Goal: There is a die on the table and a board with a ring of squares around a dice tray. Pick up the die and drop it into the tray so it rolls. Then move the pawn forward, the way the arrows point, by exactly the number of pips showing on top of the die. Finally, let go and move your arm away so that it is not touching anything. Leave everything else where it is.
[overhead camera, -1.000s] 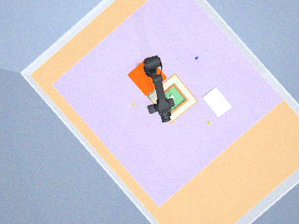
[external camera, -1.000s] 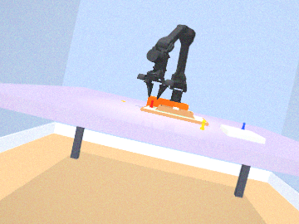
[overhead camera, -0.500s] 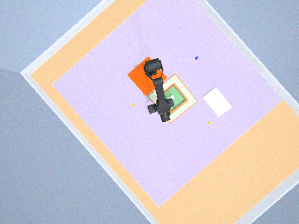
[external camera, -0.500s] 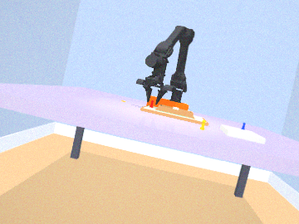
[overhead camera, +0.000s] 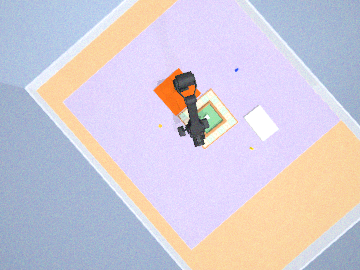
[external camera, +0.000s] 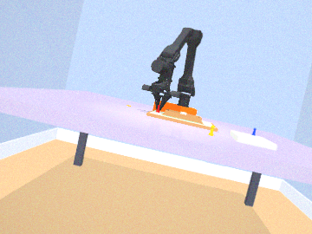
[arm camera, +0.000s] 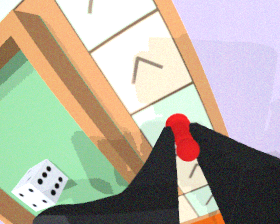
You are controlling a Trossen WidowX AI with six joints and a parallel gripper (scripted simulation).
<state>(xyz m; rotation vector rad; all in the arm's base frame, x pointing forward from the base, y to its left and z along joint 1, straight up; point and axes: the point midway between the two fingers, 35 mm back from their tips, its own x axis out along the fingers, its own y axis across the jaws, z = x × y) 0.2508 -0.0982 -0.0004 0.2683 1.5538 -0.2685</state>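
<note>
Right now the white die is 1 cm ahead of my gripper tip, 11 cm to the left of it and 1 cm above it. The rest, counted from my gripper tip: red pawn: 1 cm above; then green dice tray: 2 cm ahead, 11 cm to the left, 1 cm below; then white pad: 25 cm ahead, 37 cm to the left, 1 cm below.
</note>
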